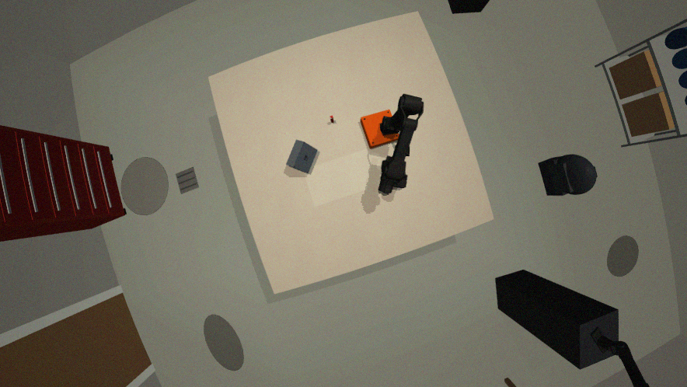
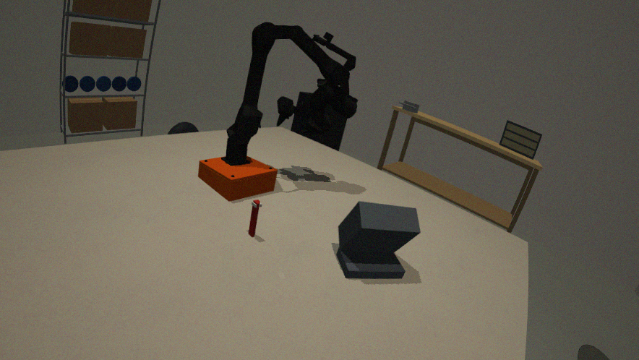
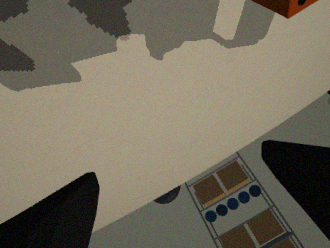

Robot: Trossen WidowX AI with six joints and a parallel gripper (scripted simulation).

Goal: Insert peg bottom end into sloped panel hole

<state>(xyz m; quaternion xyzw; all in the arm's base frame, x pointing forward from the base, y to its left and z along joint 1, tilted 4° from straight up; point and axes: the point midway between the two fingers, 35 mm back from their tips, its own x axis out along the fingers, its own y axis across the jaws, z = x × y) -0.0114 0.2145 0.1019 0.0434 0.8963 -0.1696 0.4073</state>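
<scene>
Now: the red peg 31 cm ahead of my gripper tip, 31 cm to the right of it and 8 cm below it. Round my gripper tip: grey sloped panel 49 cm ahead, 14 cm to the right, 6 cm below.
</scene>
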